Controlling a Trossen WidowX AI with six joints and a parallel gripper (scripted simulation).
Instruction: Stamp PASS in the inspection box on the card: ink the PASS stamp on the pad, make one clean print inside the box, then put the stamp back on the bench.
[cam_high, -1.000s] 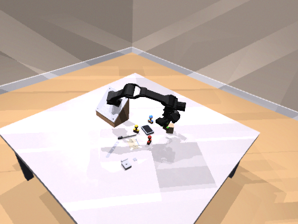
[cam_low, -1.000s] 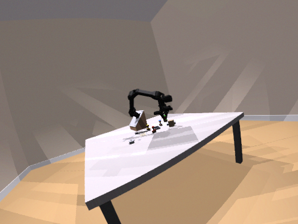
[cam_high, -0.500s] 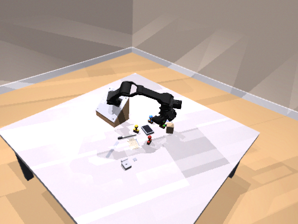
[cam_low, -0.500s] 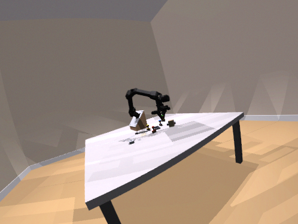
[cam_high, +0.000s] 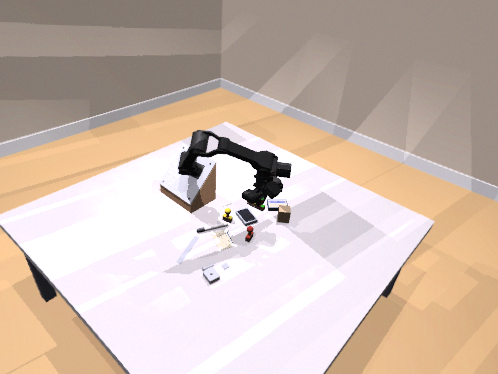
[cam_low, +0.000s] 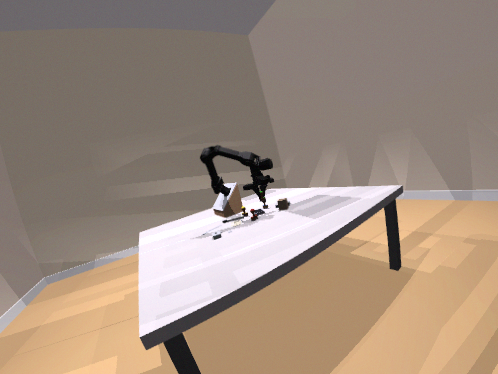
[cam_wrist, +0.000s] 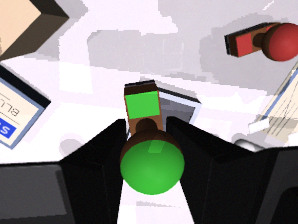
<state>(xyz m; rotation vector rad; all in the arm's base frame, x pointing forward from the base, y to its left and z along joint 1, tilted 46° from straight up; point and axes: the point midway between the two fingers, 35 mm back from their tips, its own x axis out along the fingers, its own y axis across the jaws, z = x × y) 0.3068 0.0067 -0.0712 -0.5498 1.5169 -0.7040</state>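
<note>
Now: gripper tip 90 mm above the dark ink pad, 50 mm past it and 10 mm to the left of it. Also, from my gripper tip: green-knobbed stamp right at my gripper tip; then cardboard box 90 mm to the left, 70 mm ahead, 60 mm below; then red stamp 110 mm to the right, 70 mm below, 30 mm ahead.
</note>
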